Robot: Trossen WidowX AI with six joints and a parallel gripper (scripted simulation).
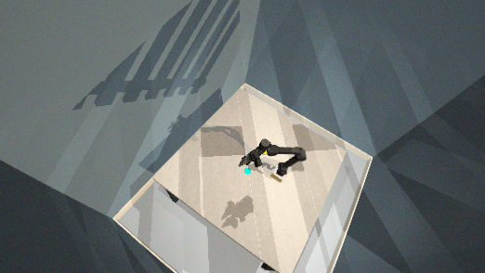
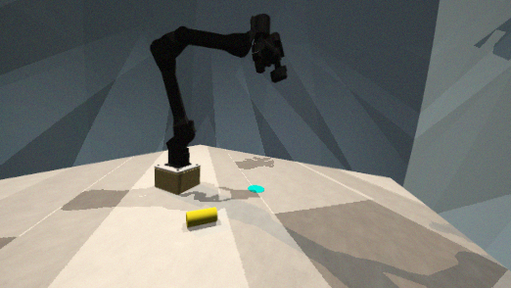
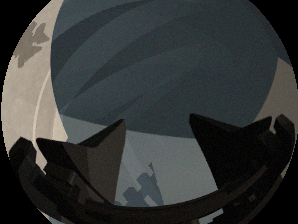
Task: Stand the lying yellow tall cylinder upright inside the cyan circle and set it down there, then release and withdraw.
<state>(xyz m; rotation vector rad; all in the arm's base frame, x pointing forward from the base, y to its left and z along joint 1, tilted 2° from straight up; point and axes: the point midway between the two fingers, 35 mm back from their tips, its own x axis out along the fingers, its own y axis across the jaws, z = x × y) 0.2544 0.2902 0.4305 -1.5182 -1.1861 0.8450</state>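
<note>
Right now my gripper tip is 49 cm above the yellow cylinder, 46 cm to the left of it and 6 cm past it. Round my gripper tip: cyan circle 50 cm below, 21 cm to the right, 1 cm behind.
</note>
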